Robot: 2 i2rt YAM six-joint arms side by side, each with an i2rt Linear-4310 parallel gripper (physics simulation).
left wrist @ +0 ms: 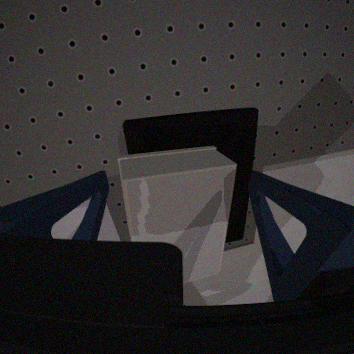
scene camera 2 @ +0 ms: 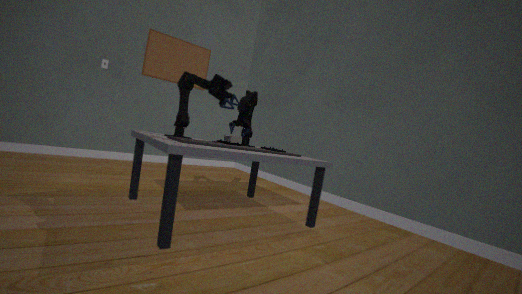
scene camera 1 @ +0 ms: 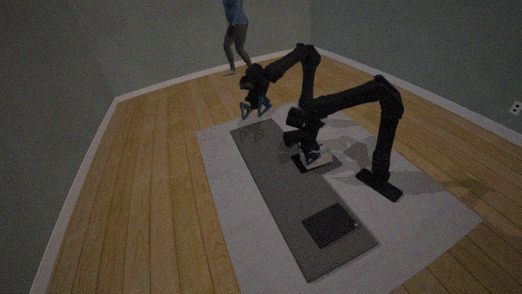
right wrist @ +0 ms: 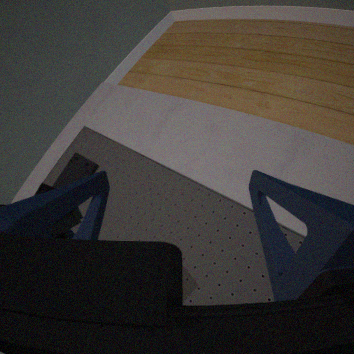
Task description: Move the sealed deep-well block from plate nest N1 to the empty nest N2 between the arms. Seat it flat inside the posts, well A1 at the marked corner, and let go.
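Pixels of known places: left gripper, fingertip midpoint: [left wrist: 178,178] [scene camera 2: 236,136] [scene camera 1: 303,156]; right gripper, fingertip midpoint: [scene camera 2: 237,107] [scene camera 1: 250,118] [right wrist: 178,178]; left arm's base at its link origin: [scene camera 1: 378,185].
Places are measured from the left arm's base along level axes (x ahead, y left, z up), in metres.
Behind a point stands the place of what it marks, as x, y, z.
Note:
The pale sealed block [scene camera 1: 324,159] @[0.101, -0.226, 0.063] [scene camera 2: 228,138] @[0.112, -0.319, 0.051] [left wrist: 175,200] @[0.146, -0.283, 0.073] is at the black nest N2 [scene camera 1: 298,163] @[0.175, -0.316, 0.025] [left wrist: 190,132] @[0.172, -0.316, 0.025] between the arms. In the left wrist view black nest shows beyond its far edge and along its right side; the block looks offset to the left and toward the camera. I cannot tell whether it lies flat inside the posts, and well A1 is not readable. My left gripper [scene camera 1: 312,159] @[0.165, -0.292, 0.079] [scene camera 2: 239,131] @[0.165, -0.292, 0.079] [left wrist: 178,178] @[0.165, -0.292, 0.079] is open, with a finger on each side of the block and gaps beside it. My right gripper [scene camera 1: 253,116] @[0.297, -0.472, 0.259] [scene camera 2: 230,102] @[0.297, -0.472, 0.259] [right wrist: 178,178] @[0.297, -0.472, 0.259] is open, high above the board. Nest N1 [scene camera 1: 330,225] @[0.308, -0.003, 0.025] holds no block.
The grey perforated board [scene camera 1: 280,190] @[0.333, -0.256, 0.013] [left wrist: 165,50] @[0.239, -0.321, 0.013] [right wrist: 150,200] @[0.319, -0.290, 0.013] runs along the white table [scene camera 1: 222,200] @[0.550, -0.385, 0.000] [right wrist: 200,120] @[0.546, -0.326, 0.000]. A small pale mark [scene camera 1: 355,225] @[0.242, 0.057, 0.024] shows at a corner of N1. A person [scene camera 1: 236,30] stands beyond the table.

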